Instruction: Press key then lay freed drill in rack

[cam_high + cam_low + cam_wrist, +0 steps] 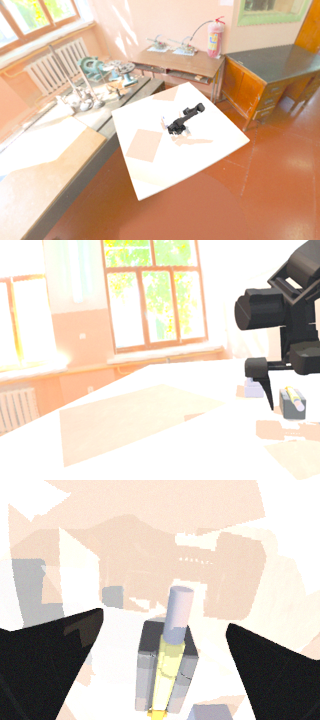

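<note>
Now: the drill 3 cm to the right of my gripper tip and 2 cm above it. From my gripper tip the other things lie so: holder block 3 cm ahead, 23 cm to the right, 2 cm above; then grey v-notched rack 1 cm behind, 5 cm to the right.
</note>
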